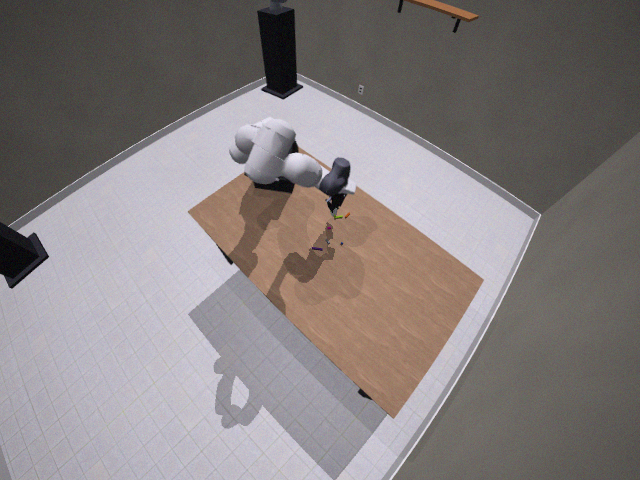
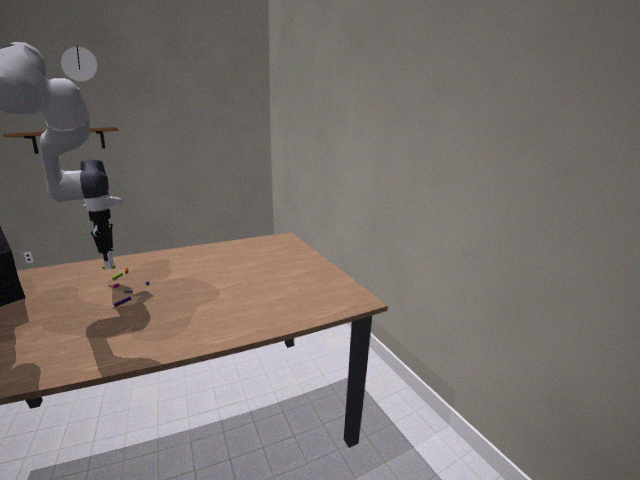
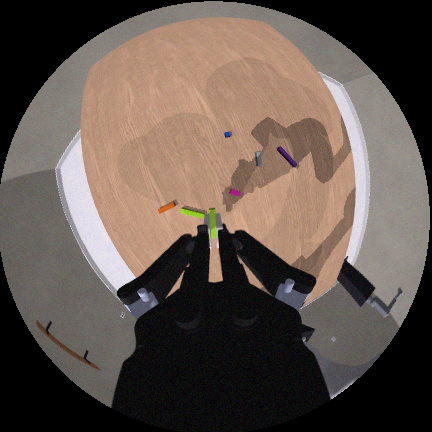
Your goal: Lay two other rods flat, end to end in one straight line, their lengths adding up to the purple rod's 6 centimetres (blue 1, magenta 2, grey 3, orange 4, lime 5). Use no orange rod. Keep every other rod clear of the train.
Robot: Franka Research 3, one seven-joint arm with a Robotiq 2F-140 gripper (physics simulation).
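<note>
My gripper [image 1: 334,212] [image 2: 108,264] [image 3: 212,220] is shut on a lime rod, whose ends stick out on both sides of the fingertips, and holds it above the table. A second lime rod [image 1: 338,217] [image 2: 117,276] [image 3: 192,213] lies flat close by. The magenta rod [image 1: 329,227] [image 2: 116,285] [image 3: 235,192] lies alone in the arm's shadow. The small blue rod [image 1: 341,243] [image 2: 147,283] [image 3: 228,134] lies apart from it. The purple rod [image 1: 317,249] [image 2: 122,301] [image 3: 287,157] lies farther off.
The grey rod [image 1: 327,241] [image 2: 128,291] [image 3: 258,159] lies between the magenta and purple rods. The orange rod [image 1: 347,214] [image 2: 126,270] [image 3: 167,207] lies near the loose lime rod's far end. All lie on the wooden table [image 1: 403,310] [image 2: 248,289] [image 3: 150,90].
</note>
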